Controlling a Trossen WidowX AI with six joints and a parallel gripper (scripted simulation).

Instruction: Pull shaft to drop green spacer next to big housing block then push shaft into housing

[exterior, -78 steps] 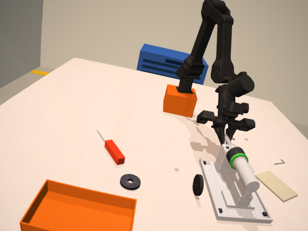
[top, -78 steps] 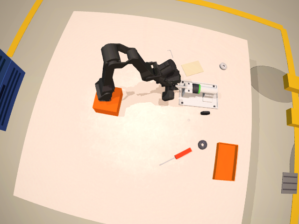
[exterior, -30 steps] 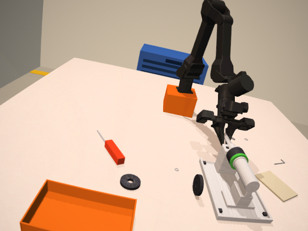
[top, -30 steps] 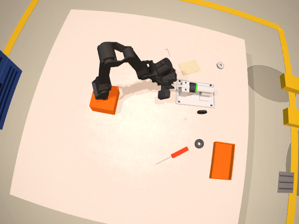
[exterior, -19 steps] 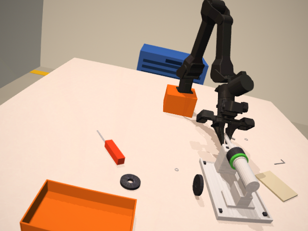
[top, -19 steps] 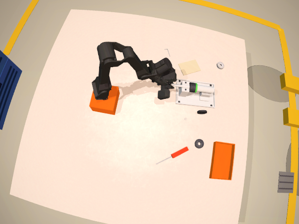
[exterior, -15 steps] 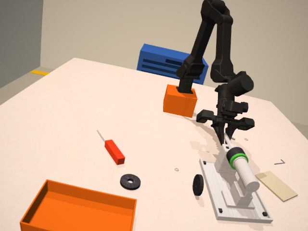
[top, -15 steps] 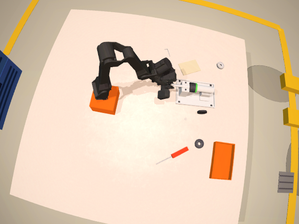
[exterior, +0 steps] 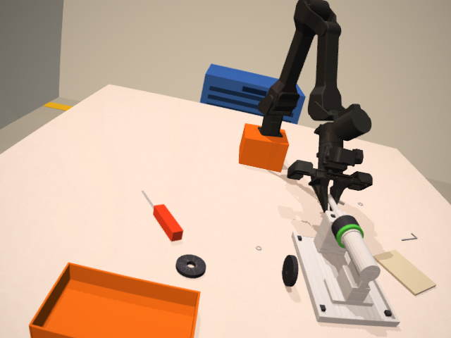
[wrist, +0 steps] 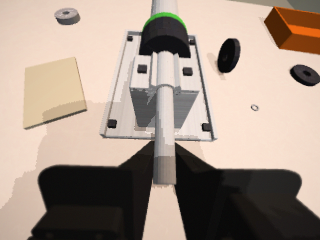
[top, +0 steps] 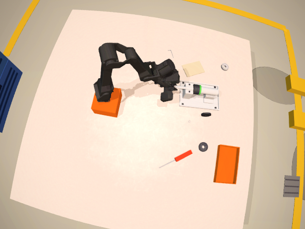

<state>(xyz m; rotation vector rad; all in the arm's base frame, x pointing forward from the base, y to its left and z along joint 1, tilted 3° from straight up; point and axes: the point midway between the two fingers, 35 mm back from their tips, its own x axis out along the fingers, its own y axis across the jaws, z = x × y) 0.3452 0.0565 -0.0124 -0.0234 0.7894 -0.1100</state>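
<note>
Now: the shaft 50 mm ahead of my gripper tip and 20 mm above it. The rest, counted from my gripper tip: beige card: 120 mm ahead, 160 mm to the left, 50 mm below; then black disc: 160 mm ahead, 130 mm to the right, 30 mm below; then green spacer: 110 mm ahead, 10 mm to the right, 20 mm above.
</note>
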